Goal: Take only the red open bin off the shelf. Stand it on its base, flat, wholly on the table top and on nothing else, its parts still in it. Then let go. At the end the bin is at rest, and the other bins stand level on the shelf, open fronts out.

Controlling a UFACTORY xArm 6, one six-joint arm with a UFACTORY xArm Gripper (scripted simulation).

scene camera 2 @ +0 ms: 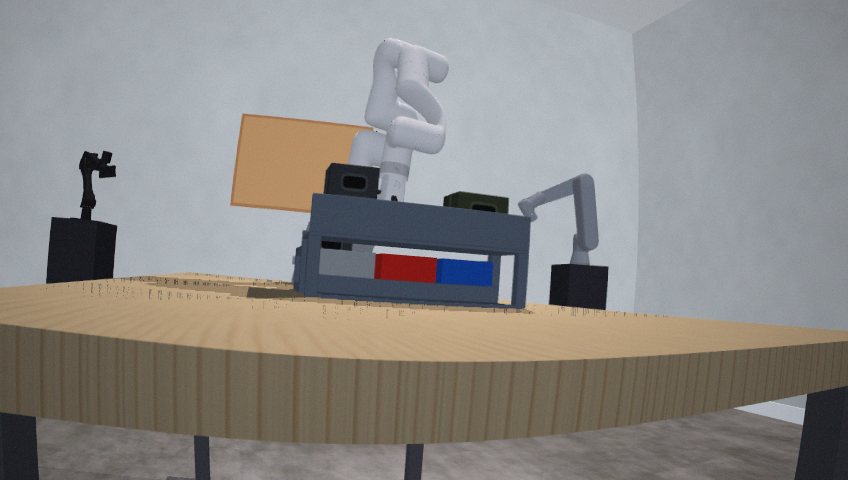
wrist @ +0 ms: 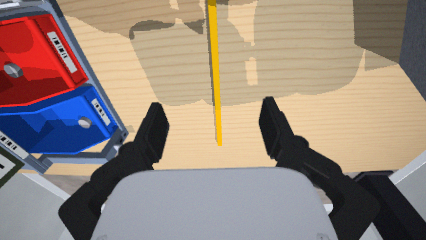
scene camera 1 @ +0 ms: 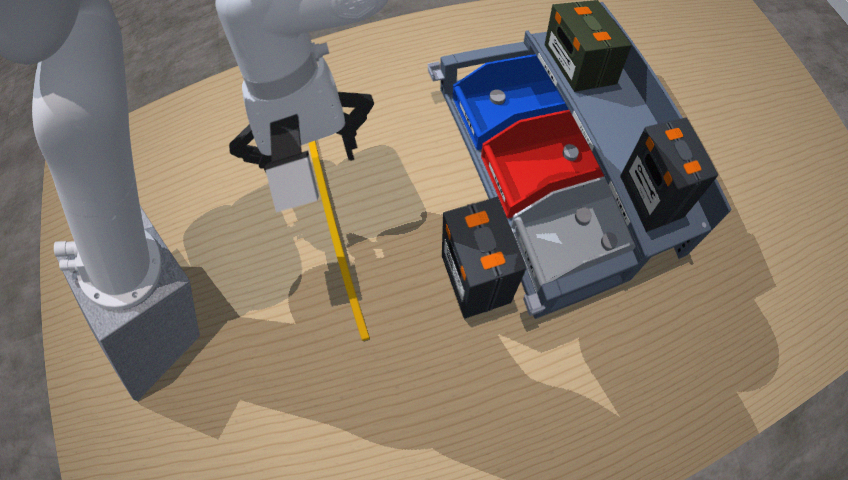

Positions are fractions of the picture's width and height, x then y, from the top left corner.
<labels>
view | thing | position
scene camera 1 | gripper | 0.37,0.34
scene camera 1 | red open bin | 0.63,0.32
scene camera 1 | grey bin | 0.66,0.51
</labels>
